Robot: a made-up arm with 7 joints.
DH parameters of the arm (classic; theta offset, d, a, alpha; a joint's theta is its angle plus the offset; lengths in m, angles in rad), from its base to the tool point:
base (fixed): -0.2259 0 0.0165 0
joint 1: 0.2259 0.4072 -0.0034 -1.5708
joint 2: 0 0.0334 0.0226 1.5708
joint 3: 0 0.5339 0.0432 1.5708
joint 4: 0 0.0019 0.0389 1.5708
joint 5: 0 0.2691 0.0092 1.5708
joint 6: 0 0.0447 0.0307 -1.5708
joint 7: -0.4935 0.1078 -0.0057 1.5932
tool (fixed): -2.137 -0.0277 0 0
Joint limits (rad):
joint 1: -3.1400..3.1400
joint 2: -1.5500..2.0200
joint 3: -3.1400..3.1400
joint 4: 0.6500..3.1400
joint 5: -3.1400..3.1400
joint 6: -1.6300..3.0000
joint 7: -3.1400..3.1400
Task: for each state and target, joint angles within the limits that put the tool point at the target. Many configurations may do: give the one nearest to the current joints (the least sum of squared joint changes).
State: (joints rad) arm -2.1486 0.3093 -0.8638 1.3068 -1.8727 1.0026 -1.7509
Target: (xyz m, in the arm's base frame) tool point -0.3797 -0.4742 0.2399
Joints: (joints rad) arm -1.9595 1.1668 -0.4274 1.4335 -1.8504 0.8485 -1.7171
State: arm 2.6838 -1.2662 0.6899 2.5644 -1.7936 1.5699 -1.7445
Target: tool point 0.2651 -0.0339 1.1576
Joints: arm 3.0191 -0.7440 0.2837 2.2404 -1.7238 1.7651 -1.7906
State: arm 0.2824 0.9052 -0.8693 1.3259 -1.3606 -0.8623 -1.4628
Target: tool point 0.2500 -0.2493 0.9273
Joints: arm -0.0414 -0.0203 -1.2460 1.4335 -1.3424 -0.9314 -1.4459
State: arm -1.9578 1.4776 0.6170 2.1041 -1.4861 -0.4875 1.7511
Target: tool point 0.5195 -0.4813 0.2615
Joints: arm -1.3467 1.4226 0.8705 1.6311 -1.5540 -0.5622 1.7869
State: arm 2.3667 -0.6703 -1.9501 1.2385 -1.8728 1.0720 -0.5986
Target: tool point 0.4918 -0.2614 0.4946
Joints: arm 2.1588 -0.8459 -2.1480 1.1489 -1.8587 1.1145 -0.6027
